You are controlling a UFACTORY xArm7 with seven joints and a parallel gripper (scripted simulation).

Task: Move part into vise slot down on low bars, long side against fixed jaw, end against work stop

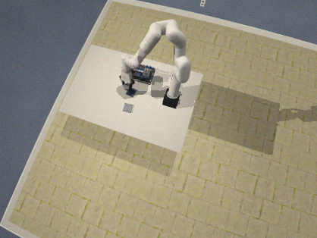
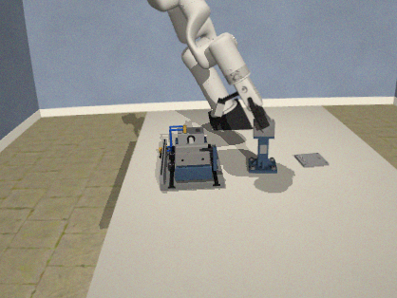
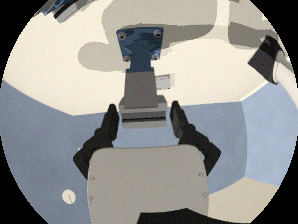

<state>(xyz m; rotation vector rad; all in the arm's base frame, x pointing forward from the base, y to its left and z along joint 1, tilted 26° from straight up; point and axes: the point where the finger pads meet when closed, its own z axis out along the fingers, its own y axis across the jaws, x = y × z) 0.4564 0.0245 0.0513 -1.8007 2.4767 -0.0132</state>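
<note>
Now: hand right at the part. From my hand the other things lie so: V-block post 11 cm below; air cylinder 15 cm behind, 20 cm to the right, 9 cm below; infeed plate 1 cm ahead, 18 cm to the left, 16 cm below.
</note>
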